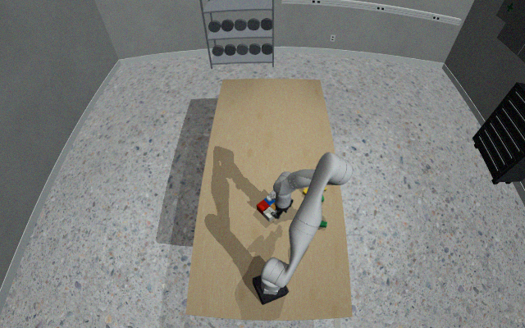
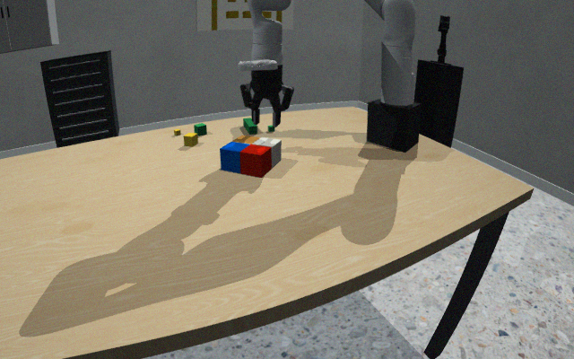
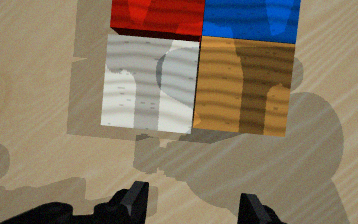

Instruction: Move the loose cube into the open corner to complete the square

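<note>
My hand is 7 cm to the right of the white cube, 6 cm above it and 2 cm short of it. From my hand the other things lie so: blue cube: 9 cm ahead, 7 cm to the left, 6 cm below; then long green block: 21 cm to the right, 8 cm below, 1 cm behind; then red cube: 11 cm to the left, 6 cm below, 5 cm ahead.
</note>
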